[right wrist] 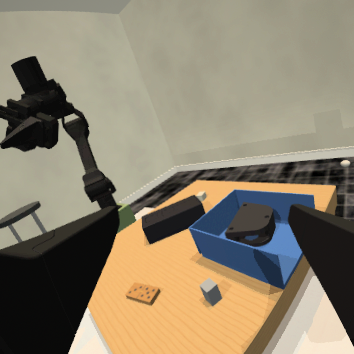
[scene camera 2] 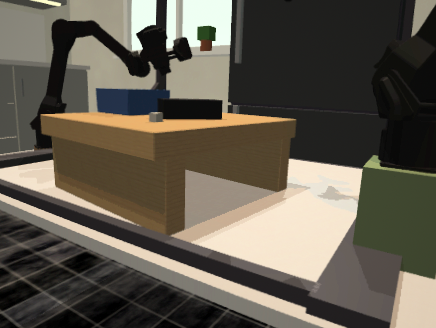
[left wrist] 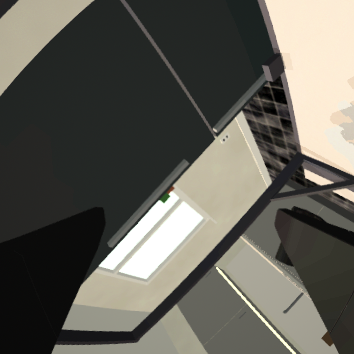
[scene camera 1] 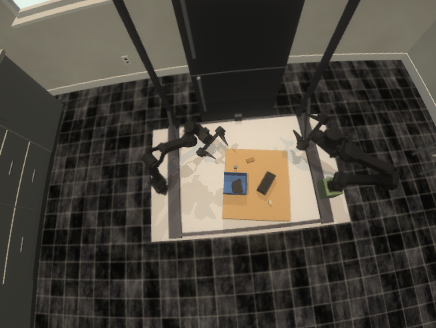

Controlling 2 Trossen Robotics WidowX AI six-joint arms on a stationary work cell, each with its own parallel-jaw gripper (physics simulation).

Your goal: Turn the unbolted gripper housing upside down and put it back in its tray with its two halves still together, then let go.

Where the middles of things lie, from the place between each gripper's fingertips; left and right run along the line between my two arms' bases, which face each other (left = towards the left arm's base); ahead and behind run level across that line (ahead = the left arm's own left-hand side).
Labels:
Right now the flat black block (scene camera 2: pixel 171 108) is 27 cm below my left hand, 22 cm ahead of it and 12 cm to the right of it. The rest, counted from my left hand: wooden block (scene camera 2: pixel 134 168): 37 cm below, 21 cm ahead, 17 cm to the right; green block (scene camera 2: pixel 388 219): 37 cm below, 27 cm to the left, 23 cm ahead; blue tray (scene camera 2: pixel 129 102): 29 cm to the right, 26 cm below, 23 cm ahead.
The blue tray is 13 cm ahead of my right hand, 12 cm below it and 7 cm to the left of it. From my right hand the other things lie so: wooden block 22 cm below, 19 cm to the left, 12 cm ahead; flat black block 24 cm to the left, 13 cm below, 12 cm ahead; green block 63 cm to the left, 23 cm below, 13 cm ahead.

